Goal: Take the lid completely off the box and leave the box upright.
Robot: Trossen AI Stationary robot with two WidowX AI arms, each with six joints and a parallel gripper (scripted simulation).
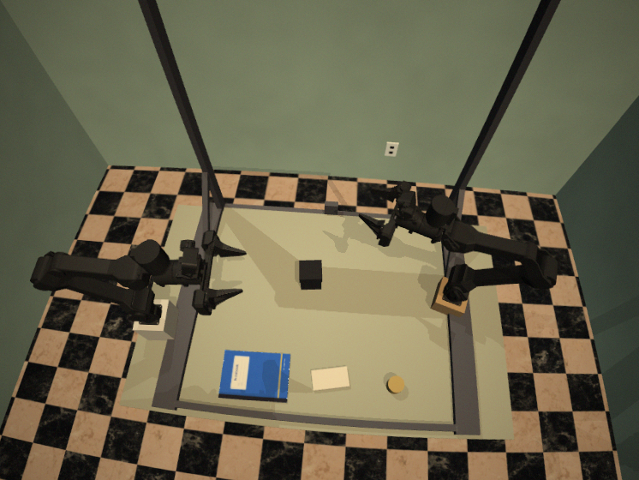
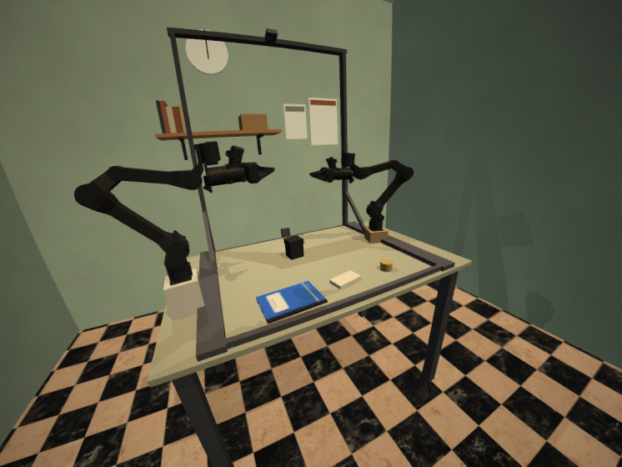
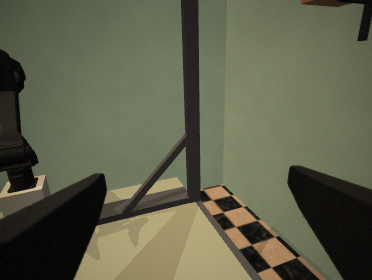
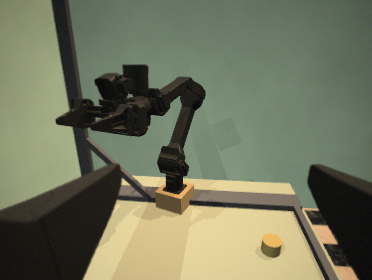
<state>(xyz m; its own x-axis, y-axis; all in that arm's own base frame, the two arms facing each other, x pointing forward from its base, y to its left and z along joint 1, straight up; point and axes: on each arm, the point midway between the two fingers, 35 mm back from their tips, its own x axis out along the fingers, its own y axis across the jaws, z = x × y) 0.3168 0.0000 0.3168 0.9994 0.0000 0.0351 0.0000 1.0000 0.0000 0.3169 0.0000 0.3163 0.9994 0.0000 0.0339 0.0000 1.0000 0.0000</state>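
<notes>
My right gripper is now 15 cm past the black lid, 19 cm to the right of it and 35 cm above it. Also, from my right hand: blue book 16 cm ahead, 1 cm to the right, 43 cm below; then cream card 18 cm ahead, 22 cm to the left, 43 cm below; then black box 15 cm behind, 19 cm to the left, 39 cm below.
Now: left hand 3 cm short of the black lid, 18 cm to the left of it and 30 cm above it. The rest, counted from my left hand: blue book 34 cm ahead, 38 cm to the right, 37 cm below; then cream card 37 cm ahead, 15 cm to the right, 37 cm below; then black box 3 cm ahead, 18 cm to the right, 33 cm below.
</notes>
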